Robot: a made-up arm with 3 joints. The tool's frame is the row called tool.
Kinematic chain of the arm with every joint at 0, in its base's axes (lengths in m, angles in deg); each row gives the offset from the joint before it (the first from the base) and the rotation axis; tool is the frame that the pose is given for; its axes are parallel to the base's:
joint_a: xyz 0 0 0.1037 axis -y
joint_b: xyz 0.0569 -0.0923 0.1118 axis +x
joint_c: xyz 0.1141 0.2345 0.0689 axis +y
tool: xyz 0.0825 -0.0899 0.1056
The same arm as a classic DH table. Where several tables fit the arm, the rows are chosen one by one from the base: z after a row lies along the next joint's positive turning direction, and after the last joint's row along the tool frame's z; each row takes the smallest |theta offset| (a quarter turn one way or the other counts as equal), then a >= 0, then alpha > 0; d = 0 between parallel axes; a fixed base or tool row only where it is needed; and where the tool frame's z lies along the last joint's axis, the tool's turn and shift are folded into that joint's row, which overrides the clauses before.
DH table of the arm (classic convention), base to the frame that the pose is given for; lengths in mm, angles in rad. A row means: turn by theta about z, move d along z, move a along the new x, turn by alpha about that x. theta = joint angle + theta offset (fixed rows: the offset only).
base (fixed): d 103.7, theta offset 0.0000, a 0.0, alpha 1.5708
joint_a: d 92.3, theta offset 1.5708, a 111.8, alpha 1.5708
joint_b: d 171.0, theta offset 0.0000, a 68.9, alpha 1.5708
joint_c: d 144.6, theta offset 1.5708, a 82.5, alpha 1.5708
tool (fixed): d 105.6, theta offset 0.0000, a 0.0, alpha 0.0000

